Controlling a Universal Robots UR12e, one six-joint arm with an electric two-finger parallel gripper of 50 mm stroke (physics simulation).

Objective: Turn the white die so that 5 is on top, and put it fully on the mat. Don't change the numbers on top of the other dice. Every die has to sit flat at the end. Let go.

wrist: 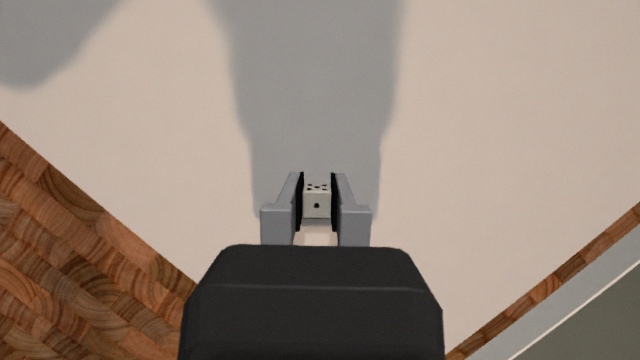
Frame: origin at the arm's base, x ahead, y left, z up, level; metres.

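Where they show: gripper, fingertip midpoint: [317, 190].
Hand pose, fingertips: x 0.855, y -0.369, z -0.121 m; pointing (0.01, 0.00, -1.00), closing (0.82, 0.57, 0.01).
After its pixels a point has its place.
The white die [317, 201] @[y -0.370, x 0.857, z -0.105 m] is between the two fingers over the pale beige mat [475, 125] @[y -0.285, x 0.906, z -0.122 m]. Its larger visible face, turned towards the camera, shows 1. A narrow, foreshortened face showing 5 is on its side towards the top of the view. My gripper [317, 190] @[y -0.369, x 0.855, z -0.121 m] is shut on the die, with the black pads against its left and right sides. The die's underside is hidden, and whether it touches the mat cannot be told for certain. The other dice do not show in the wrist view.
A wooden block-pattern table top [75, 260] lies beyond the mat's edge at the lower left, and a narrow strip of it shows at the lower right. A grey band and a dark green area lie past that strip. Shadows fall across the mat at the top.
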